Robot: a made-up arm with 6 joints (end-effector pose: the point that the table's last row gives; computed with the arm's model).
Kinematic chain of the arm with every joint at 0, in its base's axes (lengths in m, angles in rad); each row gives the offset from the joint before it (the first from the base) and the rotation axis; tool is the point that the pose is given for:
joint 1: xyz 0 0 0.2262 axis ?
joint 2: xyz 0 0.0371 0 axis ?
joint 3: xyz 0 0 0.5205 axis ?
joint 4: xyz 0 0 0.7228 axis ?
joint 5: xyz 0 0 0 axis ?
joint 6: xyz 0 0 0.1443 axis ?
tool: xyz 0 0 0
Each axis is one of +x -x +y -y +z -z.
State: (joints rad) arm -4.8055 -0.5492 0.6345 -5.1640 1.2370 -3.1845
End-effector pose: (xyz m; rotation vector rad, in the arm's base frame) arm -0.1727 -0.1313 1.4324 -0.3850 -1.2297 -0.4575
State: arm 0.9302 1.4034 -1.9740 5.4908 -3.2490 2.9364
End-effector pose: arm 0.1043 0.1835 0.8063 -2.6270 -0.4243 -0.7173
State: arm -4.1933 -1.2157 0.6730 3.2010 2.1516 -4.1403
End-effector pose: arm 0.4322 -0.8167 0.8961 2.7566 -0.0125 0.3751
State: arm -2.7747 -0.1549 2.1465 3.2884 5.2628 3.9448
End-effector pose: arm -0.5390 -0.2662 0.3033 2.8675 -0.7399 -0.0536
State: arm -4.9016 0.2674 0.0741 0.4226 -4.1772 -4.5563
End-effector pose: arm 0.0004 0.4699 1.3020 0.0046 -2.7161 -0.9738
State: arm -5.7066 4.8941 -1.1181 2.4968 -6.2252 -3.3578
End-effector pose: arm -0.8783 -0.5209 -0.3819 1.6747 -1.9362 -0.1537
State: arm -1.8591 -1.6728 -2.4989 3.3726 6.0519 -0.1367
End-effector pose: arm -0.0157 -0.2100 -0.2987 1.4039 -2.0162 0.7118
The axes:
joint 1: +z
joint 2: +y
joint 3: +y
joint 4: +z
joint 5: +y
joint 6: +z

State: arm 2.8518 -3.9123 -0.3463 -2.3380 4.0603 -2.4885
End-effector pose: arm -0.8954 0.1421 -0.4972 1.9032 -0.8546 1.4519
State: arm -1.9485 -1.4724 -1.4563 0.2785 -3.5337 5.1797
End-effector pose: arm 0.3046 0.6261 -0.2876 0.2204 0.1901 2.9507
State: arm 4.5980 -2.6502 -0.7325 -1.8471 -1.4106 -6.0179
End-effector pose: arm 0.1850 0.0847 -0.9662 -0.0798 1.7912 0.1034
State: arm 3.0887 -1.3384 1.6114 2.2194 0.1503 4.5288
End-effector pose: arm 0.2825 -0.0693 1.1830 0.2859 0.0946 -2.6989
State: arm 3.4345 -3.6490 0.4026 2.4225 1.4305 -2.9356
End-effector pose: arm -0.3810 -0.2520 -0.9564 1.6953 0.7859 -1.4788
